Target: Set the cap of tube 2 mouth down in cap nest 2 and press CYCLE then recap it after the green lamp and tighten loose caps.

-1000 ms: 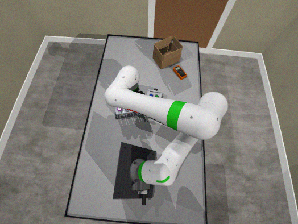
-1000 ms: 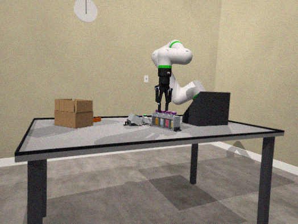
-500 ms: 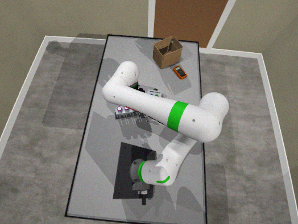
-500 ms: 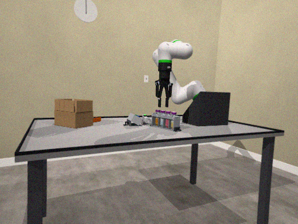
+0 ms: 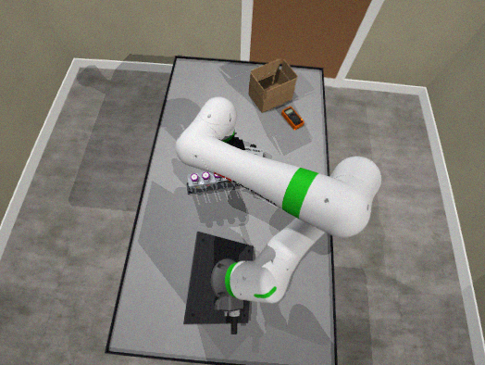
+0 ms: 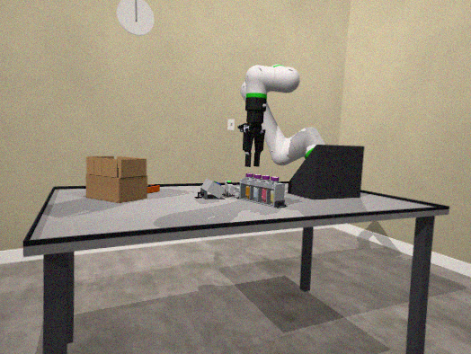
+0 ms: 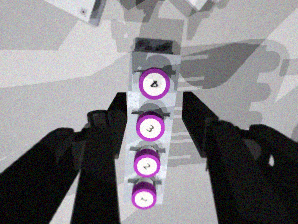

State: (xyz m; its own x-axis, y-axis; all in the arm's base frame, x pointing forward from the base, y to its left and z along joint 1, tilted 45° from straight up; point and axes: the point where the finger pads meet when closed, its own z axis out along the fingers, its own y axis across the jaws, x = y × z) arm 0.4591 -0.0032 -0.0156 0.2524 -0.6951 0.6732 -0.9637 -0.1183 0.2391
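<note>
The cap 4 is 10 mm to the right of my hand and 70 mm below it. From my hand the other things lie so: cap 1: 20 mm behind, 140 mm to the left, 70 mm below; cap 3: 10 mm behind, 40 mm to the left, 70 mm below; purple cap marked 2: 10 mm behind, 90 mm to the left, 70 mm below.
</note>
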